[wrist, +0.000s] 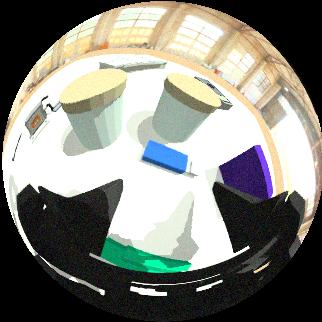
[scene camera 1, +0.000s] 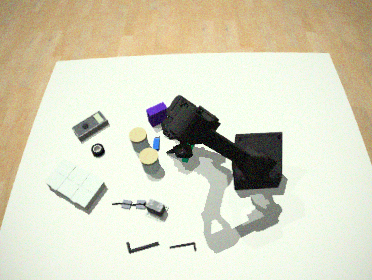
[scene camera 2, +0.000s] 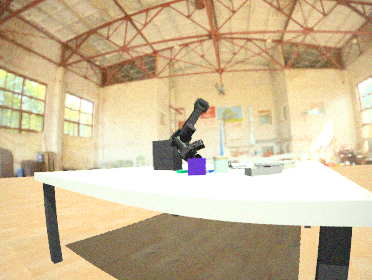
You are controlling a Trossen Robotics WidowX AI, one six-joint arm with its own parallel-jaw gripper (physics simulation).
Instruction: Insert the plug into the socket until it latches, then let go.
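Places are measured from the arm's base along level axes (x left, y back, z up), in metres.
Pixels of known places: gripper, fingertip midpoint: (wrist: 169, 185) (scene camera 1: 164, 141); arm's base at its link origin: (scene camera 1: 255, 161) (scene camera 2: 169, 151).
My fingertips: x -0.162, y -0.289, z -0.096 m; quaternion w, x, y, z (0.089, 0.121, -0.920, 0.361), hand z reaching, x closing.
For each thing: its top centre in the pictures, then the offset to it from my fingertips. "pt": a spot on its surface instead.
- grey block at its top centre: (scene camera 1: 153, 204) dy -0.028, dx +0.259, dz +0.030 m
- thin dark cable at a spot on its surface: (scene camera 1: 118, 203) pt dy -0.151, dx +0.234, dz -0.009 m
- blue block at its top centre: (wrist: 175, 158) (scene camera 1: 156, 141) dy -0.031, dx -0.002, dz -0.003 m
- purple block at its top centre: (wrist: 266, 170) (scene camera 1: 156, 108) (scene camera 2: 196, 158) dy -0.025, dx -0.109, dz +0.054 m
- green strip at its top centre: (wrist: 130, 262) (scene camera 1: 189, 145) dy +0.087, dx +0.021, dz -0.002 m
- meter at its top centre: (wrist: 214, 87) (scene camera 2: 263, 166) (scene camera 1: 89, 123) dy -0.290, dx -0.092, dz +0.015 m
- pale tiled block at its top centre: (wrist: 134, 57) (scene camera 1: 73, 181) (scene camera 2: 274, 161) dy -0.308, dx +0.162, dz +0.021 m
A grey block (scene camera 1: 156, 206) (wrist: 36, 121) with an orange-edged face sits at the front of the table. A thin dark cable (scene camera 1: 118, 204) with two small grey pieces runs left from it in scene camera 1. Which part is plug and which is socket, and whether they are joined, I cannot tell. My gripper (scene camera 1: 179, 150) (wrist: 169, 185) is open and empty, well away from the grey block. It hangs low over the table, near a blue block (scene camera 1: 156, 143) (wrist: 165, 157) with a thin metal tip. The blue block lies beyond the fingertips in the wrist view.
Two lidded round tubs (scene camera 1: 138, 135) (wrist: 186, 107) stand left of the gripper, and a purple block (scene camera 1: 157, 114) (scene camera 2: 197, 166) (wrist: 247, 172) beside it. A green strip (scene camera 1: 185, 160) (wrist: 145, 260) lies below it. Farther left are a meter (scene camera 1: 90, 126), black ring, pale tiled block (scene camera 1: 75, 182); hex keys (scene camera 1: 144, 247) lie in front.
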